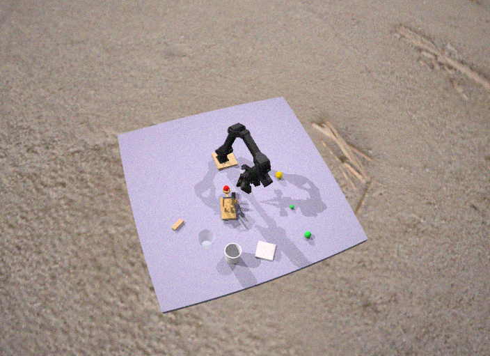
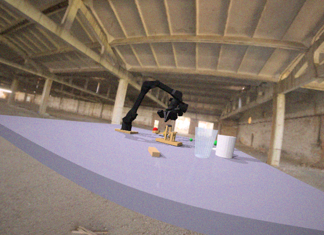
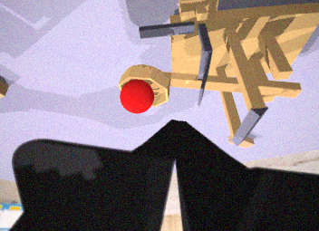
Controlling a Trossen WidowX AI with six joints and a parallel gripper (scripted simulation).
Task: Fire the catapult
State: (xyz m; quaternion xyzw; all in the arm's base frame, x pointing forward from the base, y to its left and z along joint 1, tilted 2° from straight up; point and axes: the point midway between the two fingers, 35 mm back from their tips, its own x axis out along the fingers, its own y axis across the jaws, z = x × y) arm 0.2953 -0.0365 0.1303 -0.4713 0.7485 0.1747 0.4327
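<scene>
Right now the red ball is 60 mm below my gripper tip, 50 mm behind it and 40 mm to the right of it. From my gripper tip the other things lie so: wooden catapult: 70 mm below, 40 mm to the right, 20 mm ahead; then clear glass: 290 mm to the right, 210 mm ahead, 90 mm below; then yellow ball: 310 mm to the left, 100 mm below, 20 mm behind.
</scene>
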